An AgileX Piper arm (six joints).
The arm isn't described. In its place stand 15 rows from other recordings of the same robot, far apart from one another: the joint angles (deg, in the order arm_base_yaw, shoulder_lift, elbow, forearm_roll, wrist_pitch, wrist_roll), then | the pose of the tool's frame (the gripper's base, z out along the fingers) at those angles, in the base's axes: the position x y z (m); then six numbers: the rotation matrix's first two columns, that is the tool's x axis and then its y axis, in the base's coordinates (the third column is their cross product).
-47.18 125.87 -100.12 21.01 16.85 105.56 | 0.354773 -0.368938 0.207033 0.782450 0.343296 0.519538 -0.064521 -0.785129 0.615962
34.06 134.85 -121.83 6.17 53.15 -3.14 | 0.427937 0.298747 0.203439 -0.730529 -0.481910 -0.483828 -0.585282 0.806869 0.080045
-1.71 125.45 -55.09 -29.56 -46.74 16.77 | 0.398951 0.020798 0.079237 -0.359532 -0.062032 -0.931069 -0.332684 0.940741 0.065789
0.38 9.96 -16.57 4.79 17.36 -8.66 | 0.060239 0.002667 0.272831 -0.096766 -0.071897 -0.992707 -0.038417 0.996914 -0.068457
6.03 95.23 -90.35 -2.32 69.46 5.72 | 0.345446 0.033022 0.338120 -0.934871 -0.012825 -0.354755 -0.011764 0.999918 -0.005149
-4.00 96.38 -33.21 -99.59 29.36 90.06 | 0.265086 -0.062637 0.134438 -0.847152 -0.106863 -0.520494 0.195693 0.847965 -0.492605
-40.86 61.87 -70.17 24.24 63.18 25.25 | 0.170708 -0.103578 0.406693 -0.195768 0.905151 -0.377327 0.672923 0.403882 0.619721
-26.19 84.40 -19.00 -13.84 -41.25 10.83 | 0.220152 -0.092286 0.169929 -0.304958 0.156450 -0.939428 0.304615 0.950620 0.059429
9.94 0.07 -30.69 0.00 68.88 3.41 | -0.014995 -0.002628 0.275946 -0.549569 -0.035924 -0.834676 -0.140176 0.988877 0.049735
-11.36 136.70 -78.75 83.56 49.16 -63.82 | 0.435356 -0.017689 0.049532 -0.883632 0.367288 -0.290336 0.015151 0.642242 0.766352
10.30 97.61 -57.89 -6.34 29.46 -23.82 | 0.329576 0.054871 0.191345 -0.695021 -0.623676 -0.357734 -0.568737 0.781291 -0.257142
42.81 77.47 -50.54 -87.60 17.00 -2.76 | 0.236350 0.182704 0.300244 0.453414 -0.883639 0.116607 -0.280737 -0.265755 -0.922259
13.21 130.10 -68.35 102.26 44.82 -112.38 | 0.388796 0.155648 0.069971 -0.623705 -0.215800 -0.751280 -0.702358 0.576543 0.417482
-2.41 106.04 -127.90 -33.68 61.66 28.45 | 0.395345 -0.061094 0.476683 -0.406834 0.182240 -0.895139 0.544913 0.834886 -0.077685
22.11 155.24 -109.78 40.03 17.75 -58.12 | 0.484132 0.215944 -0.012200 -0.550482 -0.576251 -0.604074 -0.698552 0.714162 -0.044691
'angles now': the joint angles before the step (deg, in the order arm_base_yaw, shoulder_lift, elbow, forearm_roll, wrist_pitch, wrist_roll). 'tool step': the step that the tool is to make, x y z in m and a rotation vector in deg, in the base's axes. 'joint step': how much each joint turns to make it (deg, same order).
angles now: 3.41, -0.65, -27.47, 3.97, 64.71, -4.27
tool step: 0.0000, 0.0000, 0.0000, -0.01, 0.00, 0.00
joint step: -0.01, 0.00, 0.00, 0.00, 0.00, -0.01
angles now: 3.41, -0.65, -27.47, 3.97, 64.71, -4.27
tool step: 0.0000, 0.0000, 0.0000, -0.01, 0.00, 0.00
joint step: -0.01, 0.00, 0.00, 0.00, 0.00, -0.01
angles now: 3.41, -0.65, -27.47, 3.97, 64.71, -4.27
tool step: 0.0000, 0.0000, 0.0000, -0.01, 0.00, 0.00
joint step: -0.01, 0.00, 0.00, 0.00, 0.00, -0.01
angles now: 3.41, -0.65, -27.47, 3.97, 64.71, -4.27
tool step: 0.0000, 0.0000, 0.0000, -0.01, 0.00, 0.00
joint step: -0.01, 0.00, 0.00, 0.00, 0.00, -0.01
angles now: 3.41, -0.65, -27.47, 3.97, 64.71, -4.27
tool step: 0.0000, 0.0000, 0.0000, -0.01, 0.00, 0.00
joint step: -0.01, 0.00, 0.00, 0.00, 0.00, -0.01
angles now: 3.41, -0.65, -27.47, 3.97, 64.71, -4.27
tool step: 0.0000, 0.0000, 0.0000, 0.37, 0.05, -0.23
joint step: 0.00, 0.00, 0.00, 0.00, 0.00, 0.44
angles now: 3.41, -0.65, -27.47, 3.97, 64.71, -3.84
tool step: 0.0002, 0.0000, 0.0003, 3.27, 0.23, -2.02
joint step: -0.01, 0.01, 0.00, 0.00, -0.21, 3.84
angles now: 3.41, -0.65, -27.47, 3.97, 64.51, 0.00
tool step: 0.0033, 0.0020, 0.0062, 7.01, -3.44, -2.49
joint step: 0.00, 0.05, 0.00, 1.47, -4.36, 6.16
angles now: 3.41, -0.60, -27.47, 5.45, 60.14, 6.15
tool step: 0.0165, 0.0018, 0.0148, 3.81, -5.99, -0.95
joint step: 0.00, 3.74, -0.06, 1.39, -10.11, 1.86
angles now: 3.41, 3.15, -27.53, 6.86, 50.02, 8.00
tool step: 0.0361, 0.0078, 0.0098, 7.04, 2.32, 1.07
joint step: -0.02, 10.86, -0.28, 6.65, -8.87, 0.51
